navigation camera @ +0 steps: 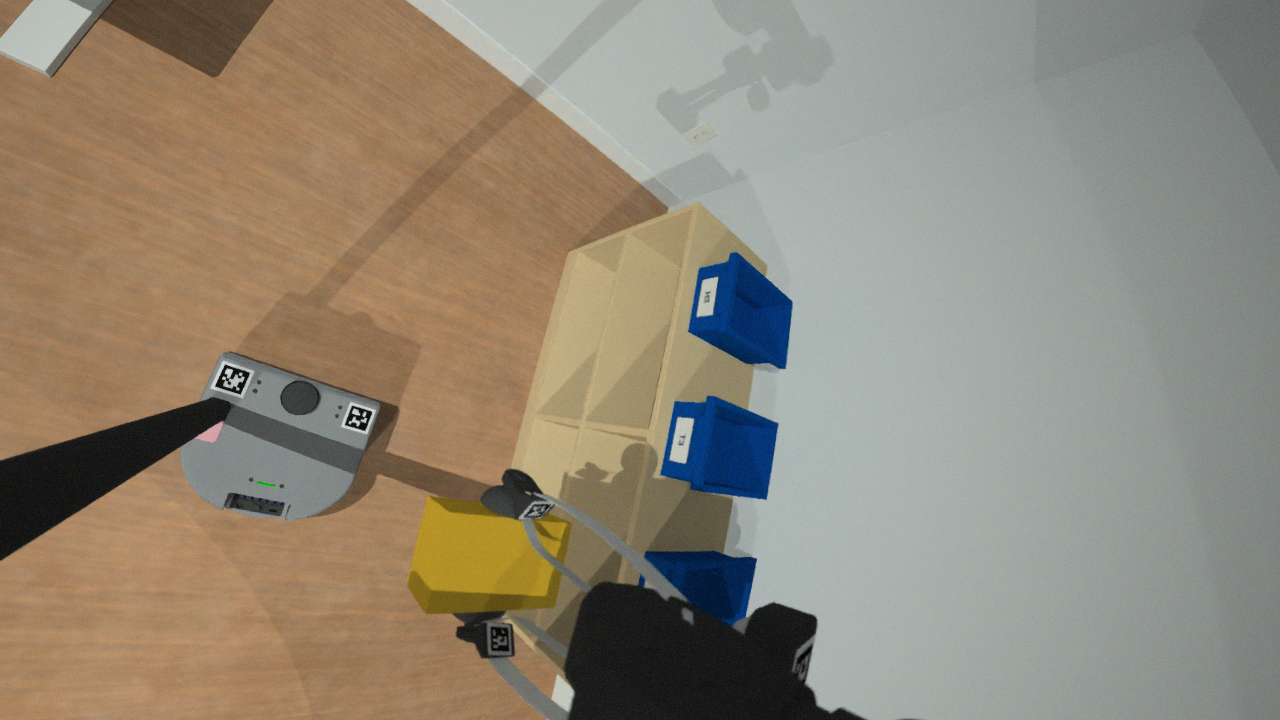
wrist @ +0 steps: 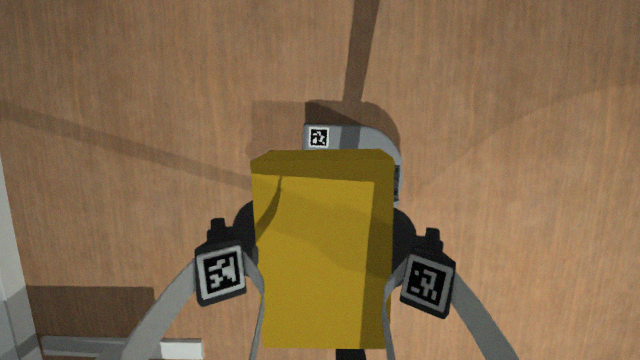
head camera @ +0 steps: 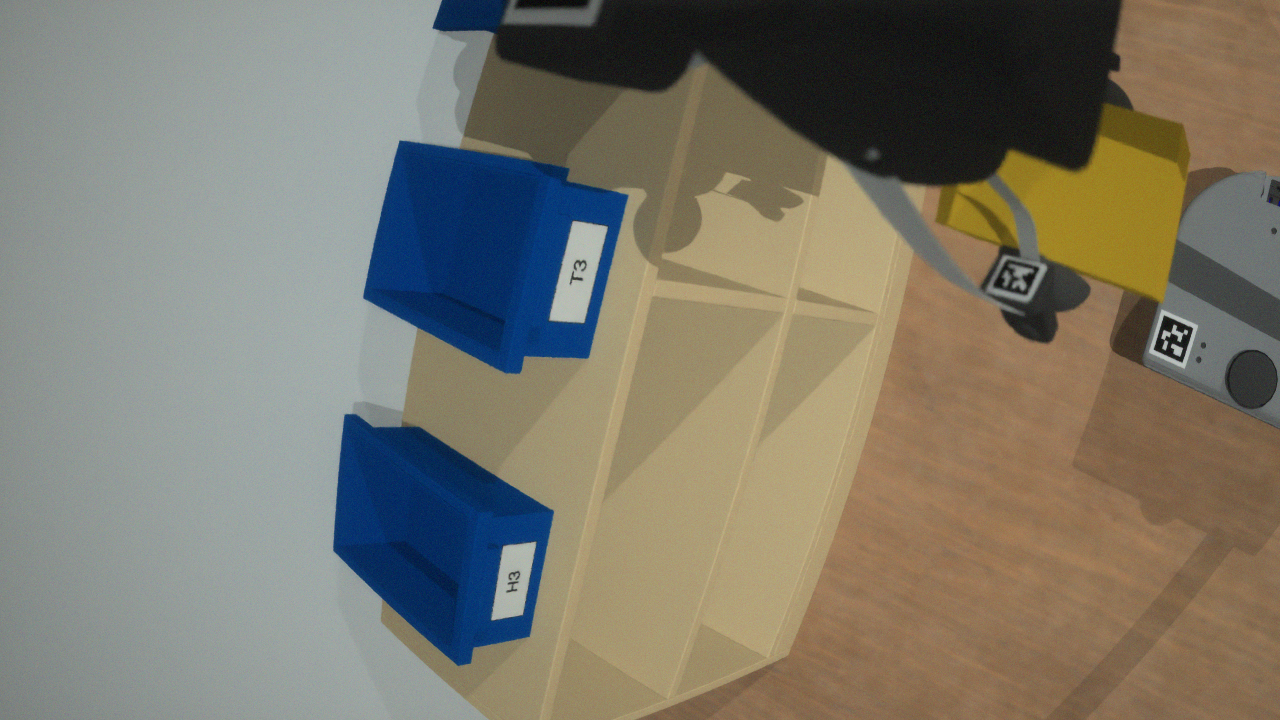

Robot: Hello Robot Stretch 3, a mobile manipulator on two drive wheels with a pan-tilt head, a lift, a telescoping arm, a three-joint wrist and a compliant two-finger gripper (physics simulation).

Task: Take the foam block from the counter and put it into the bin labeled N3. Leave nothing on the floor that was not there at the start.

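Seen in the pictures: gripper, fingertip midpoint: (navigation camera: pixel 482 545) (wrist: pixel 324 230) (head camera: pixel 1077 196); robot's base, link origin: (navigation camera: pixel 299 396) (head camera: pixel 1249 376).
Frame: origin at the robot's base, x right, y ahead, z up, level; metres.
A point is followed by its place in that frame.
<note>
The foam block, a yellow box (head camera: pixel 1109 210) {x 0.101, y -0.017, z 1.004 m} (navigation camera: pixel 487 550) {x 0.108, y -0.015, z 1.003 m} (wrist: pixel 315 280) {x 0.114, y -0.019, z 1.004 m}, is between the two dark fingertips of my gripper (head camera: pixel 1076 198) {x 0.124, y -0.023, z 0.964 m} (navigation camera: pixel 498 561) {x 0.124, y -0.023, z 0.964 m} (wrist: pixel 324 230) {x 0.124, y -0.023, z 0.964 m}. The gripper is shut on it and holds it in the air, beside the shelf unit in the navigation view. In the head view the gripper body hides one fingertip and part of the block. Blue bins labeled T3 (head camera: pixel 447 241) {x 0.942, y 0.190, z 0.625 m} (navigation camera: pixel 733 447) {x 0.941, y 0.192, z 0.614 m} and H3 (head camera: pixel 393 528) {x 0.914, y 0.583, z 0.636 m} (navigation camera: pixel 756 317) {x 0.915, y 0.576, z 0.626 m} stand on the shelf unit. A third blue bin (head camera: pixel 467 12) {x 0.964, y -0.109, z 0.694 m} (navigation camera: pixel 707 577) {x 0.955, y -0.162, z 0.613 m} is partly hidden and its label is unreadable. No label N3 shows.
The light wood shelf unit (head camera: pixel 474 394) {x 0.831, y 0.348, z 0.610 m} (navigation camera: pixel 707 376) {x 0.766, y 0.337, z 0.610 m} stands against the grey wall (head camera: pixel 179 358) {x 1.036, y 0.389, z 0.964 m} (navigation camera: pixel 939 402) {x 1.037, y 0.369, z 1.096 m}. My base (head camera: pixel 1230 232) {x 0.090, y -0.164, z 0.160 m} (navigation camera: pixel 277 447) {x -0.005, y -0.110, z 0.159 m} (wrist: pixel 372 137) {x 0.137, y -0.163, z 0.160 m} is on the wood floor. A white-topped object (navigation camera: pixel 40 35) is at the navigation view's top left corner.
</note>
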